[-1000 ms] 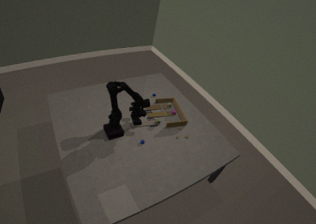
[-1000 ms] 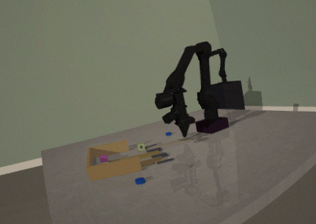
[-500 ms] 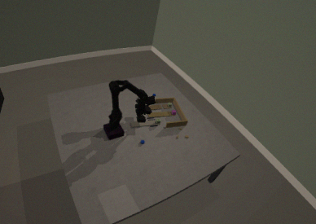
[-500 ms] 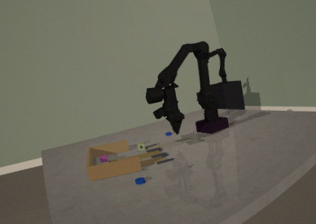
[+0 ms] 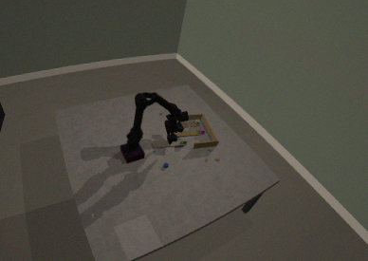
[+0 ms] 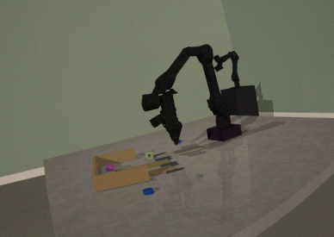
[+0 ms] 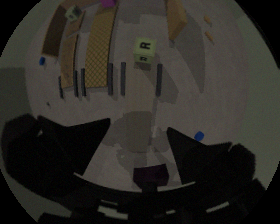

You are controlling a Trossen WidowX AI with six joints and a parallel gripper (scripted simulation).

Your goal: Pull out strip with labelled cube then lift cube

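Now: the long pale strip 10 mm ahead of my gripper tip and 50 mm below it.
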